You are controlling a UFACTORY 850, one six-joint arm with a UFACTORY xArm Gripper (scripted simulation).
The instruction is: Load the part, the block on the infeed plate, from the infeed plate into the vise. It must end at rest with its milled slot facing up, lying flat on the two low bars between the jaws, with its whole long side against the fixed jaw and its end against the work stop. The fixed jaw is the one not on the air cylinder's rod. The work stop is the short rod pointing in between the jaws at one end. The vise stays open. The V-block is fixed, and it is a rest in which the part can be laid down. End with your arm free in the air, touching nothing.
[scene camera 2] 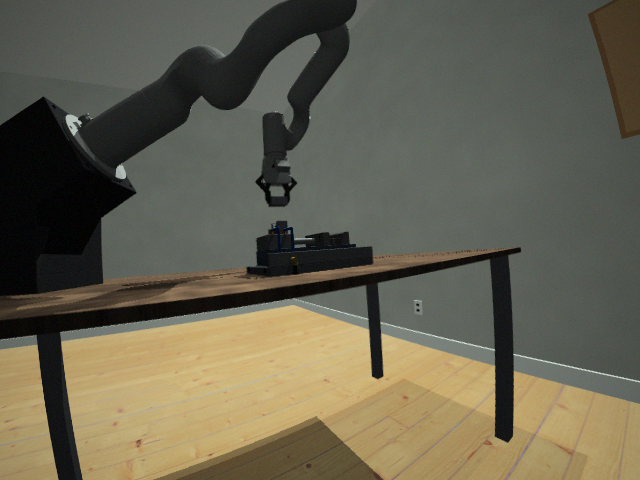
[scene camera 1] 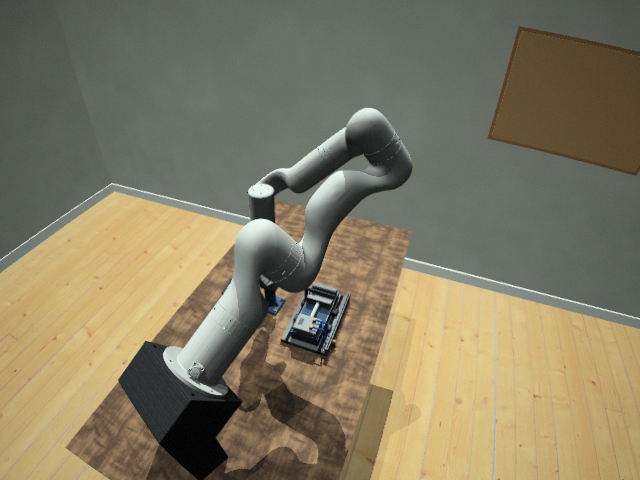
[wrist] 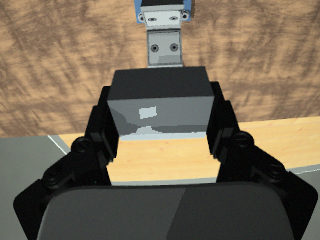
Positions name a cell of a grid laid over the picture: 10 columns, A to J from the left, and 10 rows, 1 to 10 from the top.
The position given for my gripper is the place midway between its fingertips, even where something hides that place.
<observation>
I see my gripper (scene camera 2: E5) and a part (wrist: F5).
My gripper shows as well in the wrist view (wrist: F5).
</observation>
